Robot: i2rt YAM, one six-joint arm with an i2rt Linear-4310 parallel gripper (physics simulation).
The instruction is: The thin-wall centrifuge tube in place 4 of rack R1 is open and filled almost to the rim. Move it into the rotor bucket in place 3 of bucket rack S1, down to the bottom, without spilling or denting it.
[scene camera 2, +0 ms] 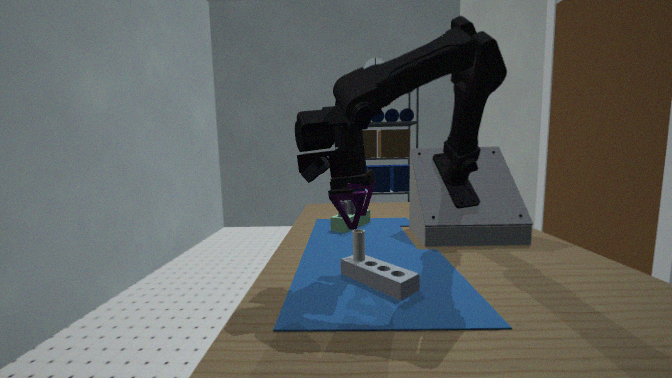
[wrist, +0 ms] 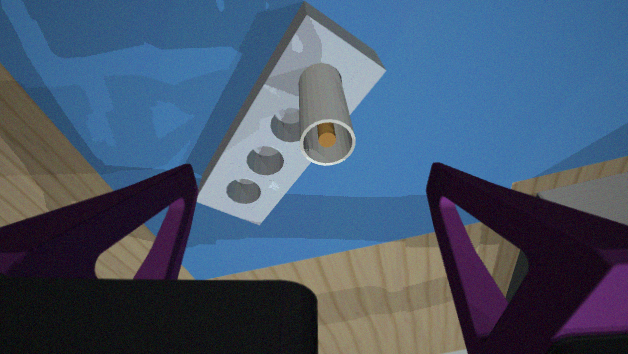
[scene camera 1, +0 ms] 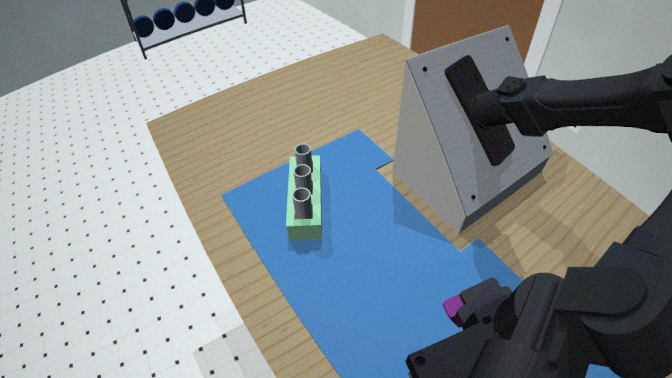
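Where they show: gripper, fingertip midpoint: [scene camera 2: 358, 221] [wrist: 312, 176]; arm's base at its link origin: [scene camera 2: 454, 179] [scene camera 1: 480, 111].
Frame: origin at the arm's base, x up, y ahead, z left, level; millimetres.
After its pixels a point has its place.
Observation:
The tube [scene camera 2: 358, 246] @[y 332, x -105, z 264 mm] [wrist: 322, 100] @[y 342, x -92, z 250 mm] stands upright and open in an end place of the light grey rack [scene camera 2: 378, 280] @[y 306, x -149, z 332 mm] [wrist: 359, 69] @[y 329, x -137, z 227 mm]; three empty holes run beside it. An orange spot shows inside its mouth. My gripper [scene camera 2: 359, 221] @[y 332, x -54, z 261 mm] [wrist: 312, 176] @[y 332, x -54, z 261 mm] is open with nothing between its purple fingers. The fingertips are near the height of the tube's mouth or a little above it, and in the wrist view the mouth lies ahead of the line between them. The green bucket rack [scene camera 1: 304, 233] @[y 346, x -148, z -87 mm] [scene camera 2: 341, 224] @[y 335, x -144, z -80 mm] holds three upright dark grey buckets, the nearest [scene camera 1: 302, 206] @[y 336, x -90, z -98 mm] in scene camera 1. Place numbers are not readable.
Both racks stand on a blue mat [scene camera 1: 370, 280] @[y 313, x -170, z 49 mm] [scene camera 2: 310, 310] @[y 432, x -170, z 387 mm] on the wooden table [scene camera 1: 260, 95] @[y 162, x -173, z -532 mm] [scene camera 2: 540, 300] @[y 36, x -173, z 399 mm]. The arm's sloped grey mount [scene camera 1: 425, 145] @[y 111, x -42, z -32 mm] [scene camera 2: 475, 234] @[y -12, x -140, z 105 mm] stands beside the mat. The arm hides the grey rack in scene camera 1.

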